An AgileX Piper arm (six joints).
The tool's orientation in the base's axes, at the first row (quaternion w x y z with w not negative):
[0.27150, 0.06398, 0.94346, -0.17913]
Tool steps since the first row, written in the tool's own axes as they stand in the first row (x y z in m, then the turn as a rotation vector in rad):
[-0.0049, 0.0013, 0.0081, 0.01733, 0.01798, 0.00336]
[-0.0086, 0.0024, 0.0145, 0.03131, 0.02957, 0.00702]
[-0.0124, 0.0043, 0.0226, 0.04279, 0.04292, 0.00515]
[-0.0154, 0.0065, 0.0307, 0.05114, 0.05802, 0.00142]
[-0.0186, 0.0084, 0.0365, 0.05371, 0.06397, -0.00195]
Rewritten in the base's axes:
[0.0084, -0.0019, -0.0042, -0.00907, 0.01583, -0.01738]
[0.0149, -0.0034, -0.0076, -0.01656, 0.02555, -0.03126]
[0.0225, -0.0047, -0.0125, -0.02426, 0.03890, -0.03998]
[0.0294, -0.0058, -0.0179, -0.02984, 0.05449, -0.04609]
[0.0354, -0.0062, -0.0214, -0.03236, 0.06133, -0.04661]

